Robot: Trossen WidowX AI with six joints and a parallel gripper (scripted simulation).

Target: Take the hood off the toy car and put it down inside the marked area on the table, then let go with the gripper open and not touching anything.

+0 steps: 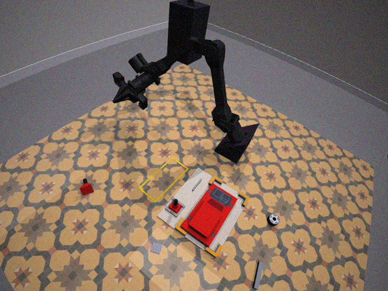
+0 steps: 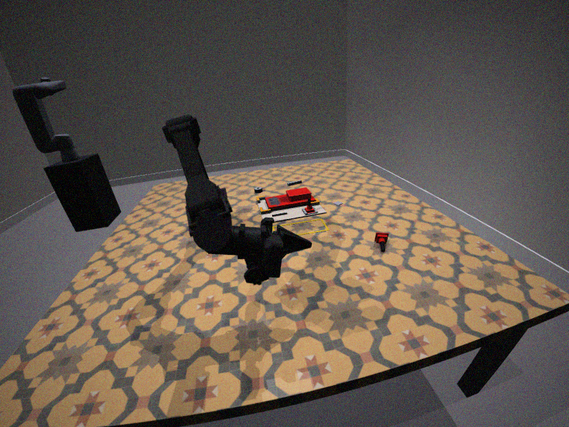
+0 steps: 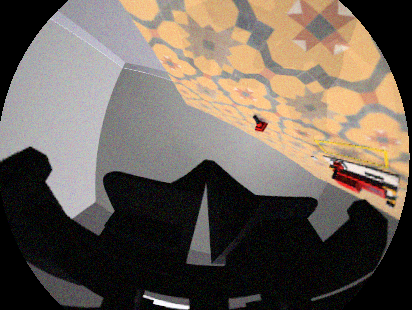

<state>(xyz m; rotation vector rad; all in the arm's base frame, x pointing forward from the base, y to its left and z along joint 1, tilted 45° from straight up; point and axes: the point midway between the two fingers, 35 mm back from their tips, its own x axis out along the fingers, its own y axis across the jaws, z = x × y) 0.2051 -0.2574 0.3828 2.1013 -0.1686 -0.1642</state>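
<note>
My gripper tip is 110 mm short of the red hood, 530 mm to the right of it and 110 mm above it. From my gripper tip the other things lie so: grey bar: 140 mm ahead, 750 mm to the left, 150 mm below; then black-and-white wheel: 50 mm behind, 730 mm to the left, 150 mm below; then grey square: 260 mm ahead, 460 mm to the left, 150 mm below.
</note>
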